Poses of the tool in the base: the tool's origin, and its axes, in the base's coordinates. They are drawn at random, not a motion.
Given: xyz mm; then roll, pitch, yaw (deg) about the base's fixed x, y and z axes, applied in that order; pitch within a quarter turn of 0, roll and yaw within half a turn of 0.
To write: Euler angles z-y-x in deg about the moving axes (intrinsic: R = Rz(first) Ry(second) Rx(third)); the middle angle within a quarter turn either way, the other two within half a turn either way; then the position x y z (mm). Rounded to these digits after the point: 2 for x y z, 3 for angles.
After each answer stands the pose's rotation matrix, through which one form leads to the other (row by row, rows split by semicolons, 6 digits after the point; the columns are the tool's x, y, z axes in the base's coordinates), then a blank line. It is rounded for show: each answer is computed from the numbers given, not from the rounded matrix.
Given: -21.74, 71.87, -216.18, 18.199, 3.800, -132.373
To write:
-132.373, 3.800, 18.199, -21.74, 71.87, -216.18
-0.672473 0.687868 -0.273164; -0.737149 -0.655533 0.163976; -0.066274 0.311632 0.947889

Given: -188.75, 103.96, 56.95, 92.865, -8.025, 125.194
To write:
125.194, -8.025, 92.865, -188.75, 103.96, 56.95
-0.570703 0.121207 0.812162; 0.809203 -0.085136 0.581329; 0.139605 0.988970 -0.049493

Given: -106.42, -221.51, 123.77, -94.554, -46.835, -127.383
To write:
-127.383, -46.835, -94.554, -106.42, -221.51, 123.77
-0.415346 -0.504532 0.756925; -0.543584 -0.529531 -0.651240; 0.729387 -0.681942 -0.054317

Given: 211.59, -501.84, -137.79, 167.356, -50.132, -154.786
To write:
-154.786, -50.132, 167.356, 211.59, -501.84, -137.79
-0.579946 -0.263671 -0.770804; -0.273075 0.954353 -0.120999; 0.767523 0.140315 -0.625476

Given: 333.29, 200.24, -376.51, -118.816, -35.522, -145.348
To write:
-145.348, -35.522, -118.816, 333.29, 200.24, -376.51
-0.669525 -0.692831 0.267809; -0.462772 0.107050 -0.879990; 0.581016 -0.713110 -0.392295

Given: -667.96, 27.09, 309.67, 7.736, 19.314, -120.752
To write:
-120.752, 19.314, 7.736, -667.96, 27.09, 309.67
-0.482546 0.828802 -0.283260; -0.811022 -0.544930 -0.212823; -0.330745 0.127033 0.935131

